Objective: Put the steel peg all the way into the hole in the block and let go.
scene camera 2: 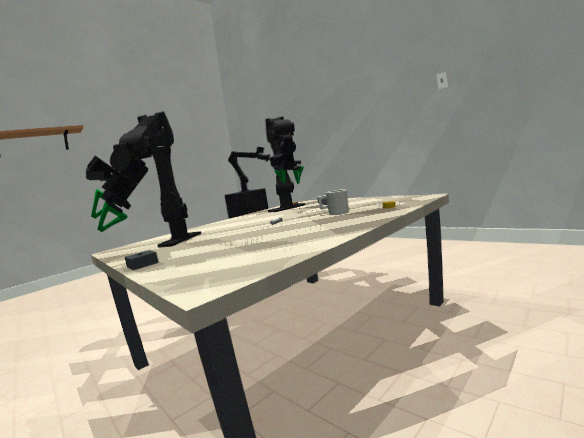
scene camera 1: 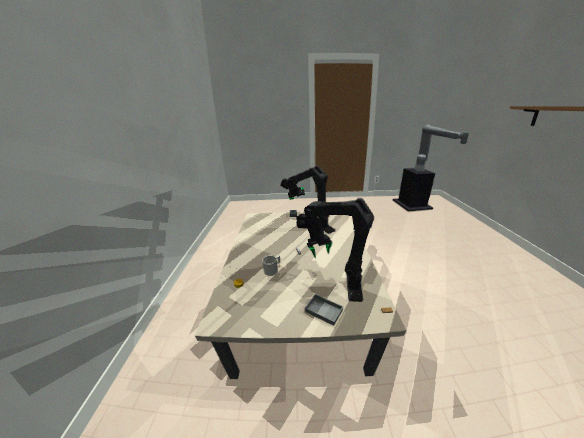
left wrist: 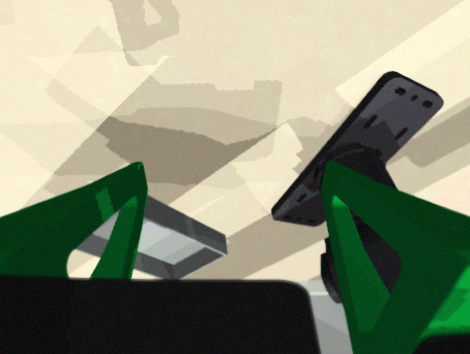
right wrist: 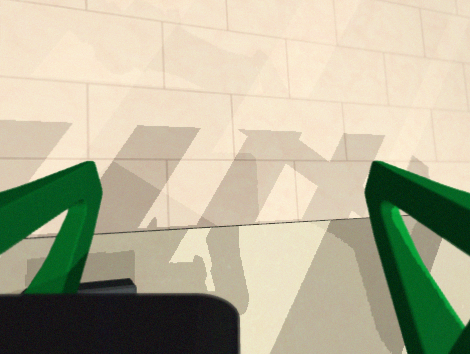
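Seen in the pictures: left gripper, between the fingertips: (scene camera 2: 291, 183) (scene camera 1: 321, 255) (left wrist: 234, 175); right gripper, between the fingertips: (scene camera 2: 96, 223) (scene camera 1: 298, 196) (right wrist: 233, 176); left arm's base, origin of its link: (scene camera 2: 287, 208) (scene camera 1: 354, 286) (left wrist: 344, 161); right arm's base, origin of its link: (scene camera 2: 180, 240) (scene camera 1: 324, 226).
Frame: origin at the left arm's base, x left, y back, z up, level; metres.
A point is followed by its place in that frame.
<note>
The small steel peg (scene camera 1: 298, 250) @(y -0.328, x -0.266, z 0.015 m) (scene camera 2: 276, 220) @(y -0.339, x -0.281, z 0.011 m) lies on the table, apart from both grippers. The dark block (scene camera 1: 293, 213) @(y -0.440, x -0.766, z 0.032 m) (scene camera 2: 141, 260) @(y -0.479, x -0.803, z 0.020 m) sits near the table's far end in scene camera 1, at the near left corner in scene camera 2; a hole shows faintly in its top. A dark edge of the block (right wrist: 110, 286) @(y -0.436, x -0.839, z 0.028 m) shows at the bottom of the right wrist view. My left gripper (scene camera 1: 320, 250) @(y -0.176, x -0.074, z 0.131 m) (scene camera 2: 290, 175) @(y -0.176, x -0.074, z 0.131 m) (left wrist: 234, 175) @(y -0.176, x -0.074, z 0.131 m) is open and empty above the table, to the right of the peg in scene camera 1. My right gripper (scene camera 1: 297, 193) @(y -0.408, x -0.893, z 0.136 m) (scene camera 2: 100, 211) (right wrist: 233, 176) @(y -0.408, x -0.893, z 0.136 m) is open and empty, higher than the block.
A grey mug (scene camera 1: 270, 265) @(y -0.446, x -0.032, z 0.075 m) (scene camera 2: 338, 202) @(y -0.492, x -0.094, z 0.046 m) and a yellow object (scene camera 1: 239, 283) @(y -0.596, x 0.070, z 0.019 m) (scene camera 2: 389, 204) @(y -0.623, x 0.041, z 0.014 m) stand on the table (scene camera 1: 280, 339) @(y -0.320, x 0.329, z -0.011 m) (scene camera 2: 300, 274) @(y -0.836, x -0.546, z -0.025 m). A dark tray (scene camera 1: 311, 315) @(y -0.199, x 0.201, z 0.000 m) (left wrist: 220, 243) @(y -0.074, x 0.152, z 0.016 m) lies near the left arm's base. A small orange-brown piece (scene camera 1: 387, 310) @(y 0.140, x 0.150, z 0.008 m) lies near the table's right edge in scene camera 1.
</note>
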